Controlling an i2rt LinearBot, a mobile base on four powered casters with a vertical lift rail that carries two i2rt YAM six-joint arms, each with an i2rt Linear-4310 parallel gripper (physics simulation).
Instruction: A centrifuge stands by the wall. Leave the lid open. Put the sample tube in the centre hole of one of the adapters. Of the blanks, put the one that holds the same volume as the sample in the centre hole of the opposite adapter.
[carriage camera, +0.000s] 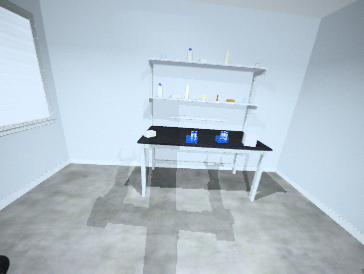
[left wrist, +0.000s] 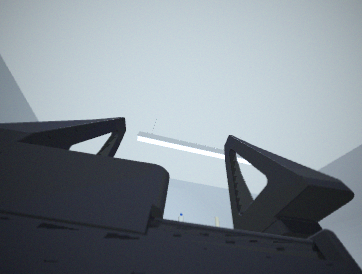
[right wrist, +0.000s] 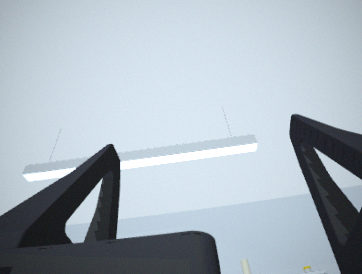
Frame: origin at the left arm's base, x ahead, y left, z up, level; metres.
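Where they show: left gripper, fingertip midpoint: (left wrist: 176, 132); right gripper, fingertip midpoint: (right wrist: 201, 138).
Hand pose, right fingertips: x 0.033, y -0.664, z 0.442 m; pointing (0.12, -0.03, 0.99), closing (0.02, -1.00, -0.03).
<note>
Each offset is from my right fingertips to the top centre of the thing. Level surfaces: height alone.
Two blue racks stand on the black-topped bench in the carriage view, one rack {1.372 m ahead, 0.260 m left, 0.502 m down} (carriage camera: 191, 139) near the middle and one rack {1.475 m ahead, 0.111 m right, 0.502 m down} (carriage camera: 222, 140) to its right. Each holds a few small pale tubes with blue parts, too small to tell sample from blank. The centrifuge does not show in the carriage view. My left gripper (left wrist: 176, 132) is open and empty, raised toward the ceiling. My right gripper (right wrist: 201, 138) is open and empty, also pointing up. Both are far from the bench.
The bench {0.562 m down} (carriage camera: 167, 137) stands by the far wall, with a white item {1.460 m ahead, 0.774 m left, 0.504 m down} (carriage camera: 149, 134) at its left end and a white box {1.439 m ahead, 0.427 m right, 0.432 m down} (carriage camera: 250, 140) at its right. An upper shelf {0.333 m up} (carriage camera: 210, 65) and a lower shelf (carriage camera: 207, 102) hold bottles. A window (carriage camera: 22, 70) is at the left.
</note>
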